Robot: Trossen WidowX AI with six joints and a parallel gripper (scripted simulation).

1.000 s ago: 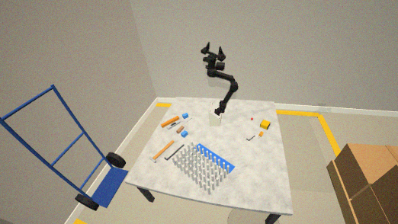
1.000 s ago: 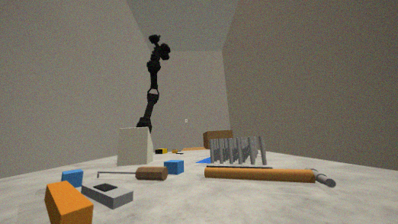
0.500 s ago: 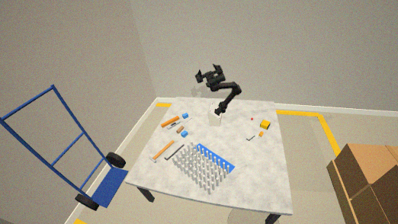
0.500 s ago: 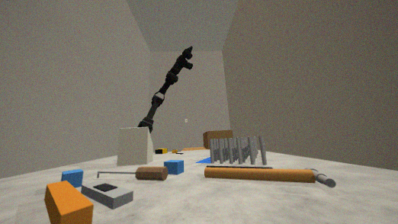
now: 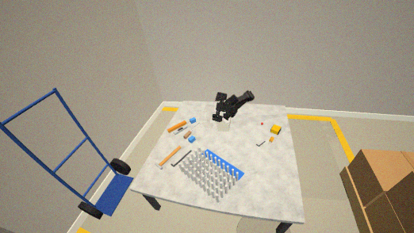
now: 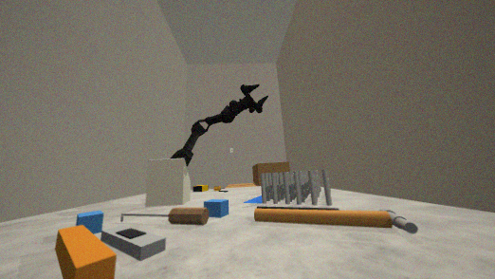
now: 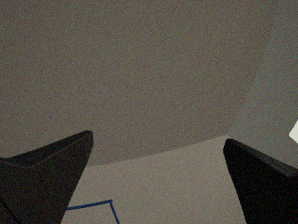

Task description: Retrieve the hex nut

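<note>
Right now my gripper tip is 560 mm above the brown-handled pick, 420 mm past it and 310 mm to the left of it. From my gripper tip the other things lie so: grey block (560 mm below, 450 mm to the right, 400 mm behind); then hex nut (570 mm below, 180 mm ahead, 10 mm to the right); then blue taped strip (570 mm below, 10 mm to the left, 10 mm behind).
</note>
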